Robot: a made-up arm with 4 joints.
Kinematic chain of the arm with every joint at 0, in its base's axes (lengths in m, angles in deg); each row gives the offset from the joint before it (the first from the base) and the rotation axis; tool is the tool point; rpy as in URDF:
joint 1: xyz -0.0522 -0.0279 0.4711 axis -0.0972 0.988 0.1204
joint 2: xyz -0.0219 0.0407 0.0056 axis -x
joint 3: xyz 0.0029 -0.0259 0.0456 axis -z
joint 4: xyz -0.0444 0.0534 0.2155 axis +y
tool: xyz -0.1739 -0.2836 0.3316 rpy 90 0 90
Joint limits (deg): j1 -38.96..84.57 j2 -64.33..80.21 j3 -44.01..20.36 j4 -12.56..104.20
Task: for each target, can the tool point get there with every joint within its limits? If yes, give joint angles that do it. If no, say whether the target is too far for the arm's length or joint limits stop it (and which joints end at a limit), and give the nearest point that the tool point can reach.
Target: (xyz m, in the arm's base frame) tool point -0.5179 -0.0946 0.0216
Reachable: no: joint limits stop it (at a limit: joint 1, joint 2, joint 3, joint 4) | nearest point -0.4380 -0.5073 0.2881 | short by 0.498 m
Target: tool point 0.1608 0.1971 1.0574
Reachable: yes | joints 11.10 41.48 9.86 61.31
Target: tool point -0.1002 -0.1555 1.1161
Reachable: yes | joints -16.11 6.64 -16.06 49.38
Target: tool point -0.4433 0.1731 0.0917
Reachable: no: joint limits stop it (at a limit: joint 1, joint 2, joint 3, joint 4) | nearest point -0.0607 0.3721 0.1104 | short by 0.432 m
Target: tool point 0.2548 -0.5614 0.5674
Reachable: yes | joints 43.62 -48.70 -8.82 52.36
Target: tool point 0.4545 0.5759 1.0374
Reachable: no: too far | nearest point 0.3178 0.4250 0.8871 | short by 0.253 m
